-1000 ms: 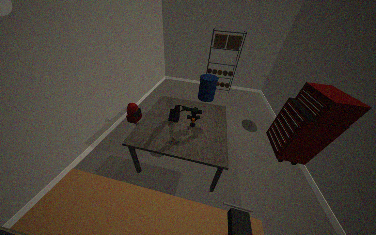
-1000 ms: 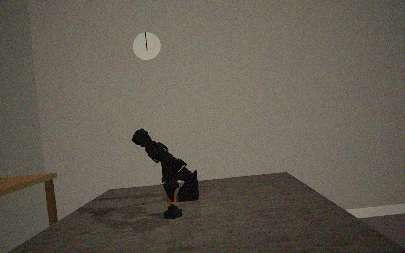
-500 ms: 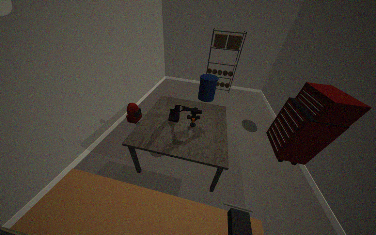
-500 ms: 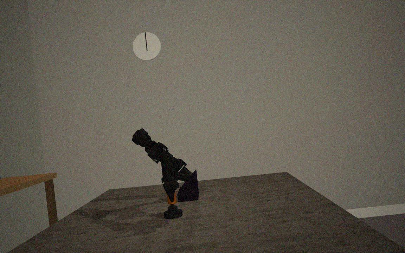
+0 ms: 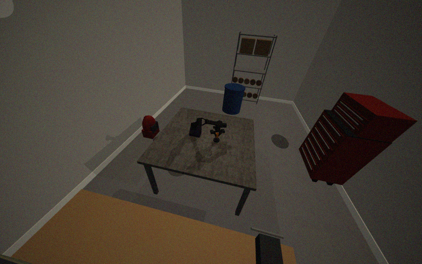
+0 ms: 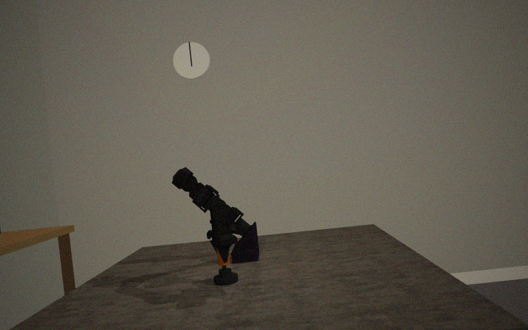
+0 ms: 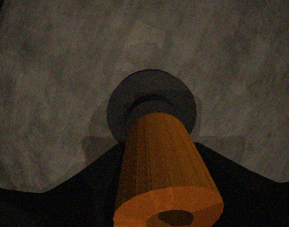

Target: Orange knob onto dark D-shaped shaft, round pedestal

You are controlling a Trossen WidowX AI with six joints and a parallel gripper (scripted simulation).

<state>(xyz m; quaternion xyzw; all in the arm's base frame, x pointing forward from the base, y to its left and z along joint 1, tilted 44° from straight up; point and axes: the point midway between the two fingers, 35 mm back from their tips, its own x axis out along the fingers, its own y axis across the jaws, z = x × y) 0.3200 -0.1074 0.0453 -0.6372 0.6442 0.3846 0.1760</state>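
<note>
The orange knob is 20 mm above my gripper tip. The rest, counted from my gripper tip: dark round pedestal 40 mm below.
</note>
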